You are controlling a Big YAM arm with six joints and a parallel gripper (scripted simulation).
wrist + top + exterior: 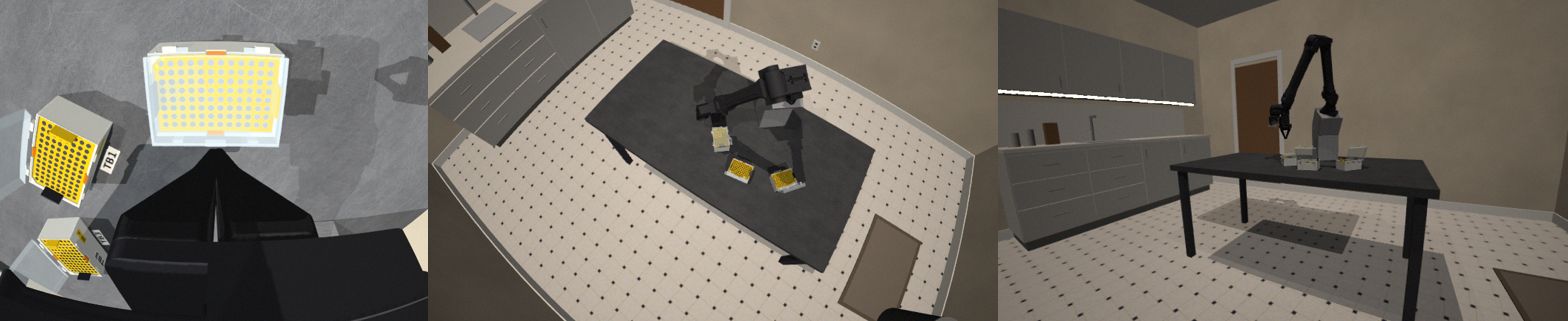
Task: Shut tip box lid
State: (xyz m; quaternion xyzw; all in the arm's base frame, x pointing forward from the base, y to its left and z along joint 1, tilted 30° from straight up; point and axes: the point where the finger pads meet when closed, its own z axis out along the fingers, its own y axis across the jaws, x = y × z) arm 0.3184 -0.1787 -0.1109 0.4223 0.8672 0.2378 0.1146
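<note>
Now: the lid 1 cm behind my hand, 1 cm to the left of it and 12 cm below it. The rest, counted from my hand: tip box (1 cm behind, 43 cm to the left, 12 cm below).
</note>
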